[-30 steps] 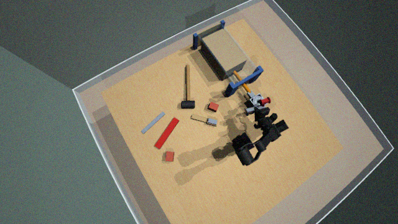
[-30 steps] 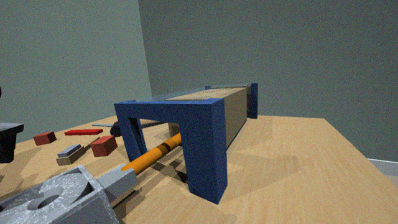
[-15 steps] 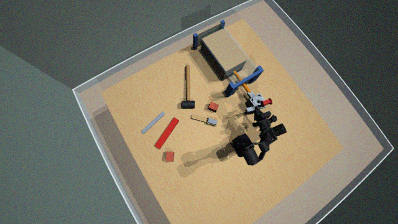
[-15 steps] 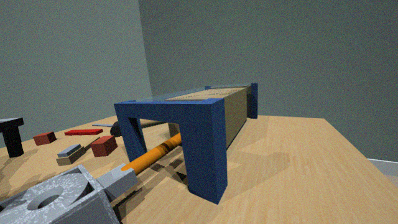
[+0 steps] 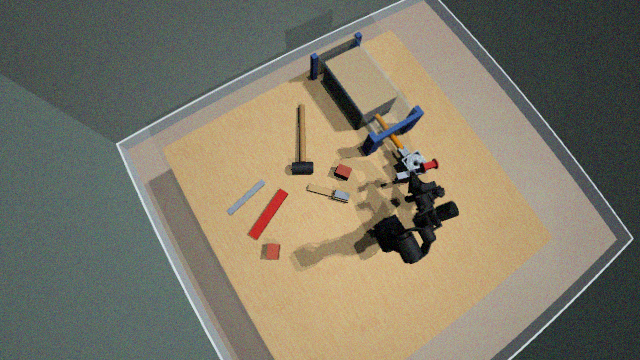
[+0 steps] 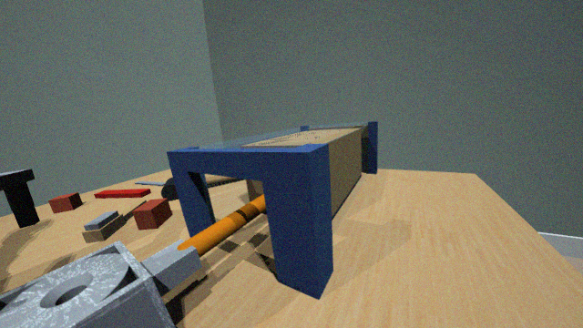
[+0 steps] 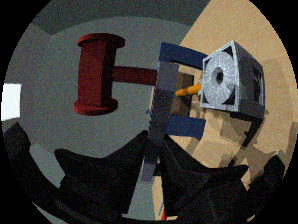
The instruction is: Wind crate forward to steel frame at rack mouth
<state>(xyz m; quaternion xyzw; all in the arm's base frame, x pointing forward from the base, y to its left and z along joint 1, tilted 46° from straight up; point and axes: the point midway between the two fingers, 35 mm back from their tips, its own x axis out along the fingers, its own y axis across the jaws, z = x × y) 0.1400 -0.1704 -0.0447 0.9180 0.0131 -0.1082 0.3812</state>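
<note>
Right now the red grip is 2 cm behind my gripper tip, 5 cm to the right of it and 4 cm above it. From my gripper tip the other things lie so: brush-like tool 9 cm ahead, 29 cm to the left, 15 cm below; then grey winch 2 cm ahead, 9 cm to the right, 14 cm below; then blue frame 19 cm ahead, 7 cm to the right, 6 cm below.
</note>
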